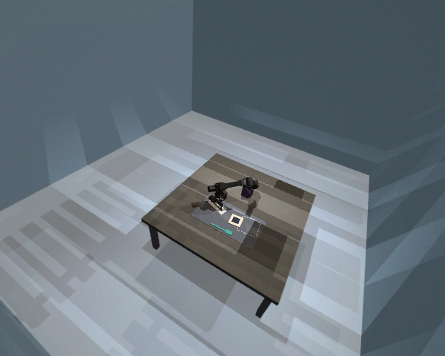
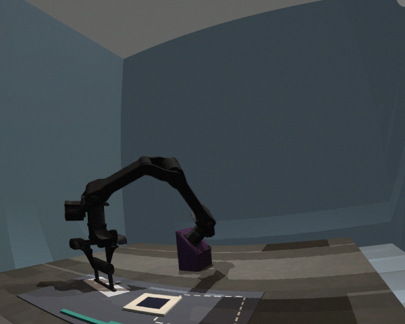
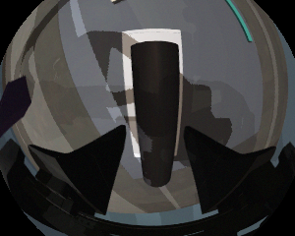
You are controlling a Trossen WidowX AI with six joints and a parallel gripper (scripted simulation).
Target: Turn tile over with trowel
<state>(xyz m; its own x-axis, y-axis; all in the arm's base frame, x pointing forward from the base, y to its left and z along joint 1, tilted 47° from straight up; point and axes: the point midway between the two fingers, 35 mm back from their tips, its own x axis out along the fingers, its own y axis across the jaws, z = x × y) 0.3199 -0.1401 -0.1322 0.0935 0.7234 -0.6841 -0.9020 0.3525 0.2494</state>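
Right now the trowel is 3 cm to the left of my gripper tip, 3 cm below it and 1 cm ahead of it. The rest, counted from my gripper tip: grey mat (17 cm to the left, 8 cm below, 8 cm ahead); tile (24 cm to the left, 7 cm ahead, 6 cm below); teal-green flat tool (22 cm ahead, 18 cm to the left, 6 cm below).
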